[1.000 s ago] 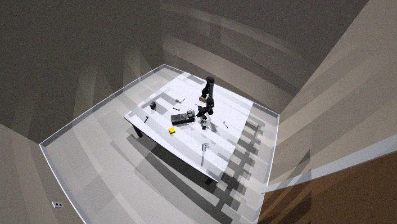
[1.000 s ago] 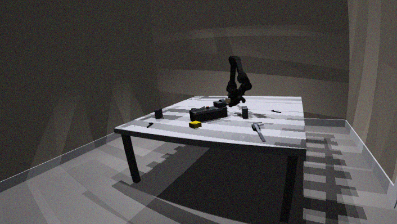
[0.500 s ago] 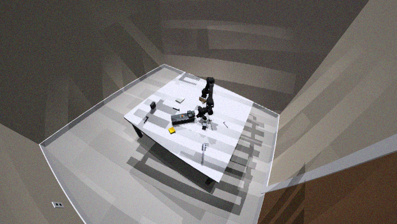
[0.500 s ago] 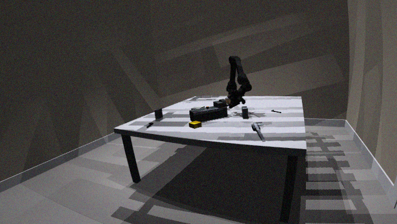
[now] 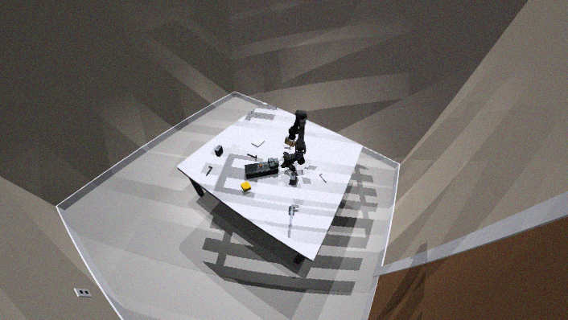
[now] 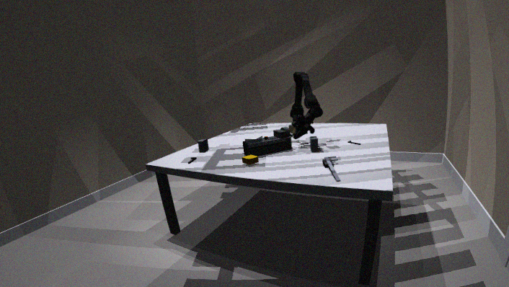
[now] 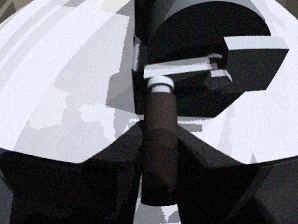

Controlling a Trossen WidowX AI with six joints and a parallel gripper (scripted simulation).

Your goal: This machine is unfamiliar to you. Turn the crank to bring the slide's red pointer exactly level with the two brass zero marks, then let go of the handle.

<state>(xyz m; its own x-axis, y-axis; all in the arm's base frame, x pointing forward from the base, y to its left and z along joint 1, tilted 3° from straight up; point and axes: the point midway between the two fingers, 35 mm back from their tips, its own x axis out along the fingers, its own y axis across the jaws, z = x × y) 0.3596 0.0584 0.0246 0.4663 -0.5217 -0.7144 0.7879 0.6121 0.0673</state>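
Right now my gripper tip is 10 mm past the dark crank handle, 10 mm to the right of it and 20 mm below it. Also, from my gripper tip: yellow block 260 mm ahead, 190 mm to the right, 40 mm below; red pointer 80 mm ahead, 150 mm to the right, 30 mm above.
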